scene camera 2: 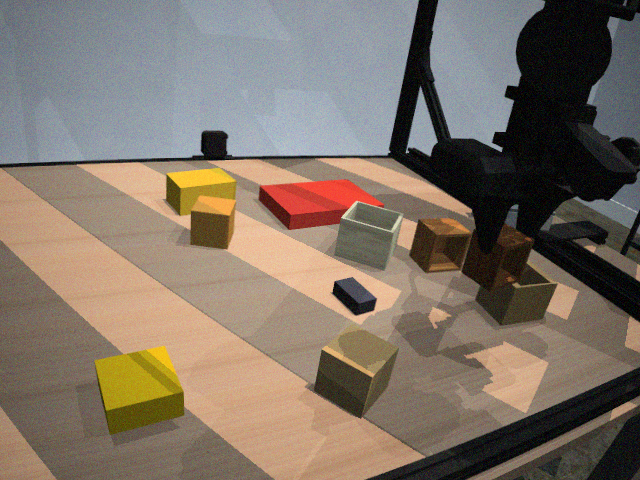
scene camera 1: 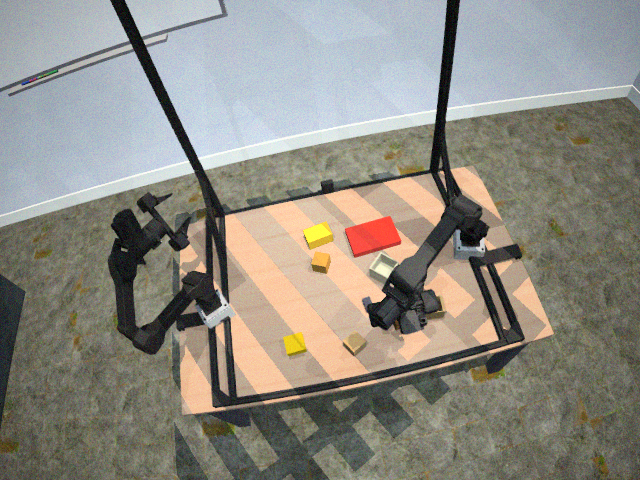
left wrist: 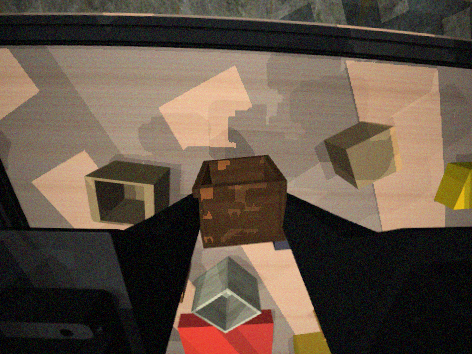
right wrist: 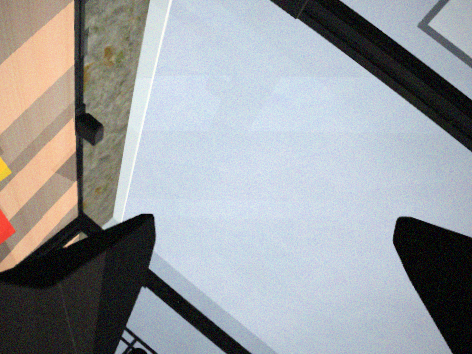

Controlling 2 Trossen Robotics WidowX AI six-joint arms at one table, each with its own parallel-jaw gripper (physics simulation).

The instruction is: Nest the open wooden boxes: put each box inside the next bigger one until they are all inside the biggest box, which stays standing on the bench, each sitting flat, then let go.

left gripper: holds a dark brown box
right gripper: open, holds nothing
a pale grey-green box: on the table
a brown box: on the table
a tan box: on the table
a tan cube: on the table
an orange cube: on the table
a red flat slab: on the table
